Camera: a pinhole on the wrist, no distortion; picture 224 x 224 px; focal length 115.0 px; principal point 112.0 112.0 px. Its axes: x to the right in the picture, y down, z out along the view. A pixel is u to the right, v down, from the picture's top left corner.
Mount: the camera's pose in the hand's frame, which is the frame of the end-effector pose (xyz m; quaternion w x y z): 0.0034 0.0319 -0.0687 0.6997 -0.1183 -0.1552 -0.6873
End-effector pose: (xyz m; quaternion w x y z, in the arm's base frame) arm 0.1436 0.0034 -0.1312 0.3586 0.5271 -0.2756 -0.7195
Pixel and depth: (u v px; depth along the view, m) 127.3 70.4 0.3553
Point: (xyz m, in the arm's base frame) -0.0620 0.0541 0.1213
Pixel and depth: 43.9 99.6 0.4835
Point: 0.0109 -0.2123 0.3607
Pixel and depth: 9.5 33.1 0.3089
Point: 0.1783 -0.0467 0.3341
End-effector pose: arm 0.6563 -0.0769 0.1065 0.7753 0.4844 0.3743 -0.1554
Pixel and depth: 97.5 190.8 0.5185
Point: 1.2307 -0.2419 0.1560
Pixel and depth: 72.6 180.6 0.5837
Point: 1.3166 -0.1791 0.2613
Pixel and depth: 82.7 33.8 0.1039
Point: 0.6699 -0.0525 0.2229
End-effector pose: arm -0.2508 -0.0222 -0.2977 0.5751 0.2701 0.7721 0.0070
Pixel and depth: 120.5 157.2 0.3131
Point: -0.0078 0.0669 -0.4314
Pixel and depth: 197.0 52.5 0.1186
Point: -0.1774 -0.0757 -0.2674
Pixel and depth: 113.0 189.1 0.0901
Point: -0.2189 0.0547 -0.3342
